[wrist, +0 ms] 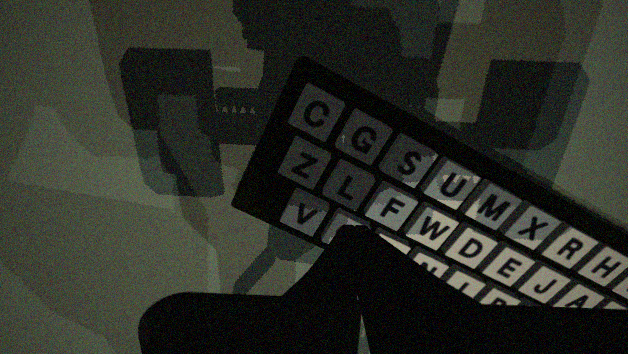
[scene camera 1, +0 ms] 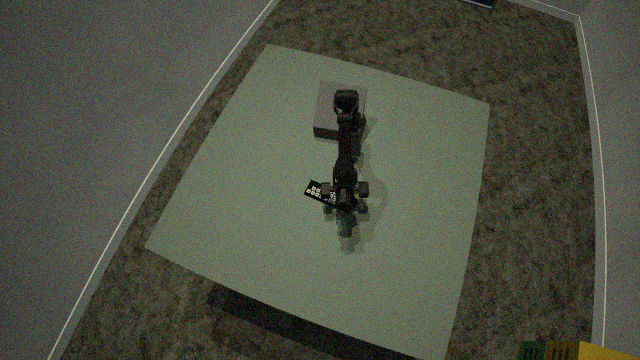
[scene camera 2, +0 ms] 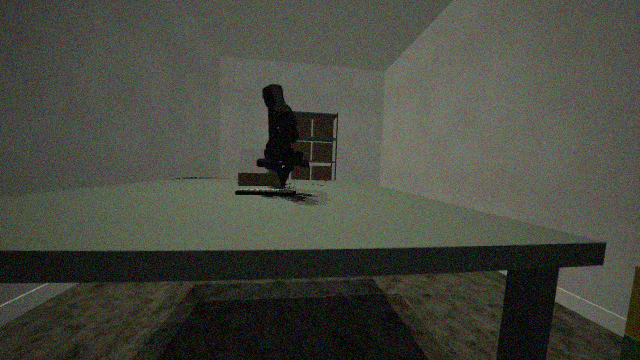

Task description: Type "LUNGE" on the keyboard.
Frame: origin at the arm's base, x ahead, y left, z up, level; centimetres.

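Where they show: gripper, fingertip midpoint: (wrist: 352, 236) (scene camera 2: 283, 185); arm's base, link origin: (scene camera 2: 272, 165).
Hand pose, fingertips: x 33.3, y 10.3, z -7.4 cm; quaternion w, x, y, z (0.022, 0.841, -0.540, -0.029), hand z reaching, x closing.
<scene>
Each offset is from my fingertips to the top centre of the thing. Level surfaces: height alone.
A black keyboard @[dy -5.8, dx +1.0, dz -1.5 cm] (scene camera 1: 314, 191) (scene camera 2: 245, 192) (wrist: 265, 197) with light keys lies at an angle on the table. In the wrist view the L key @[dy +0.7, dx +1.1, dz -1.5 cm] (wrist: 348, 187), U key @[dy -2.9, dx +3.0, dz -1.5 cm] (wrist: 452, 185), G key @[dy +1.2, dx +3.1, dz -1.5 cm] (wrist: 365, 137) and E key @[dy -7.3, dx +0.9, dz -1.5 cm] (wrist: 507, 267) show. The N key @[dy -4.3, dx -1.0, dz -1.5 cm] (wrist: 431, 266) is partly hidden by the fingers. My gripper (scene camera 2: 283, 186) (wrist: 352, 236) is shut and empty, pointing down at the keyboard. In the wrist view its tips overlap the key right of the V key @[dy +1.7, dx -0.9, dz -1.5 cm] (wrist: 304, 212), below L; that key's letter is hidden. I cannot tell whether the tips touch it. In scene camera 1 the arm covers the tips.
The pale green table @[dz -3.1 cm] (scene camera 1: 225, 175) (scene camera 2: 150, 225) carries a flat box-like block (scene camera 1: 327, 107) (scene camera 2: 250, 179) beside the arm (scene camera 1: 346, 142) (scene camera 2: 282, 125). A shelf unit (scene camera 2: 336, 150) stands behind, against the far wall. A yellow object (scene camera 1: 610, 351) (scene camera 2: 631, 300) stands off the table.
</scene>
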